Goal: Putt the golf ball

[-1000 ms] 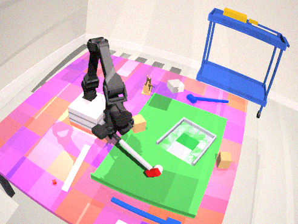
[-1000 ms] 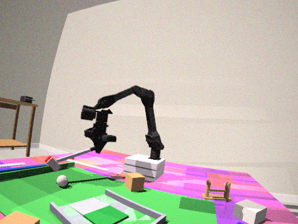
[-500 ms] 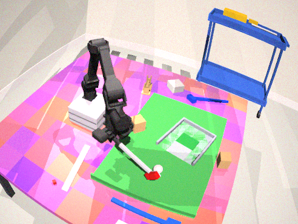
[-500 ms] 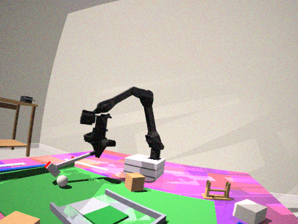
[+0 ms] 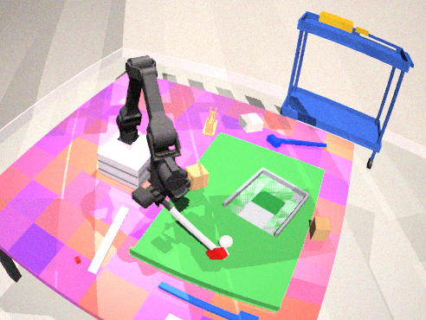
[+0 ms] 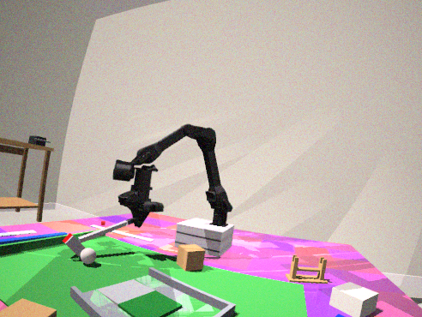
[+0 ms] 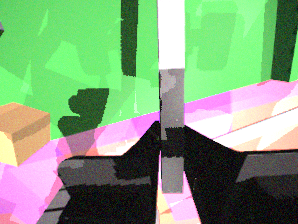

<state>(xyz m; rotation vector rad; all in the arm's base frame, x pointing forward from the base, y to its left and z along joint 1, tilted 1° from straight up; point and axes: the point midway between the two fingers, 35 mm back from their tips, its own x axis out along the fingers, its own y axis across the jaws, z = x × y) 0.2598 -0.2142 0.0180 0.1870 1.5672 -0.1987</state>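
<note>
Now: gripper tip 12 cm short of the red putter, 3 cm to the left of it and 1 cm above it. From my gripper tip the other things lie so: green mat (22 cm ahead, 19 cm to the left, 7 cm below); then white golf ball (22 cm ahead, 5 cm below, 1 cm to the left); then white cube (67 cm to the left, 7 cm ahead, 5 cm below).
</note>
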